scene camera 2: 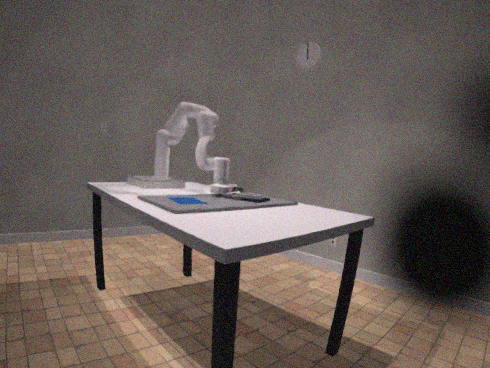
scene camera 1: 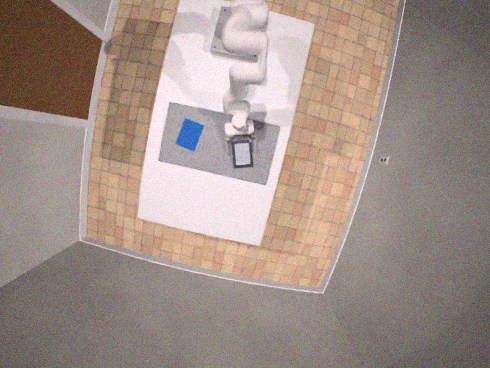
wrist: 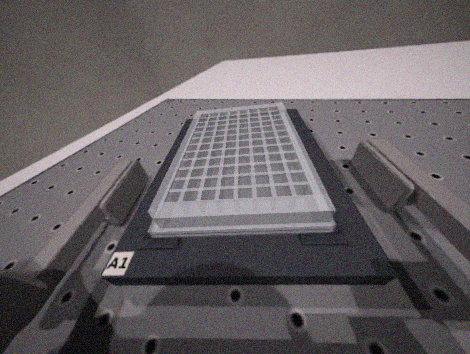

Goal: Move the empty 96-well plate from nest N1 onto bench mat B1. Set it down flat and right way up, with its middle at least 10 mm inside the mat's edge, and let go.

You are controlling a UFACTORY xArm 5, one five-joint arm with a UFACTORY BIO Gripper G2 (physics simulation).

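Seen in the pictures: hand, its tool point: (scene camera 2: 244, 196) (scene camera 1: 241, 149) (wrist: 244, 181); arm's base, origin of its link: (scene camera 2: 161, 178).
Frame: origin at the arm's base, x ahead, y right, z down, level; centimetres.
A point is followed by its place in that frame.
Note:
The clear 96-well plate (scene camera 1: 243, 153) @(z 2.3, x 64.6, y -20.5 cm) (wrist: 245, 165) @(z 1.3, x 62.7, y -18.5 cm) lies flat and right way up in the dark nest N1 (scene camera 1: 243, 166) @(z 2.1, x 70.9, y -22.4 cm) (scene camera 2: 255, 198) @(z 2.2, x 71.8, y -17.9 cm) (wrist: 250, 264), which has an A1 label at its near left corner in the wrist view. The plate cannot be told apart from the nest in scene camera 2. My gripper (scene camera 1: 242, 144) @(z 2.5, x 62.6, y -18.6 cm) (wrist: 254, 184) @(z 2.5, x 62.6, y -18.6 cm) is open and empty. Its fingers stand low on either side of the nest and plate, with a gap on both sides. The blue bench mat B1 (scene camera 1: 190, 135) @(z 3.6, x 62.9, y 13.8 cm) (scene camera 2: 187, 200) @(z 3.6, x 63.5, y 14.2 cm) lies flat, with nothing on it, left of the nest in scene camera 1.
The nest and the mat are on a grey perforated board (scene camera 1: 215, 157) @(z 3.8, x 71.7, y -4.7 cm) (scene camera 2: 225, 206) @(z 3.8, x 79.5, y 4.9 cm) (wrist: 400, 117) @(z 3.8, x 76.4, y -7.8 cm) on the white table (scene camera 1: 200, 200) @(z 5.1, x 101.1, y -2.3 cm) (scene camera 2: 280, 220) @(z 5.1, x 105.1, y -1.9 cm). The arm's base plate (scene camera 1: 218, 45) @(z 0.0, x 6.8, y 12.0 cm) (scene camera 2: 145, 182) @(z 1.3, x 11.0, y 15.1 cm) stands at the table's far end in scene camera 2.

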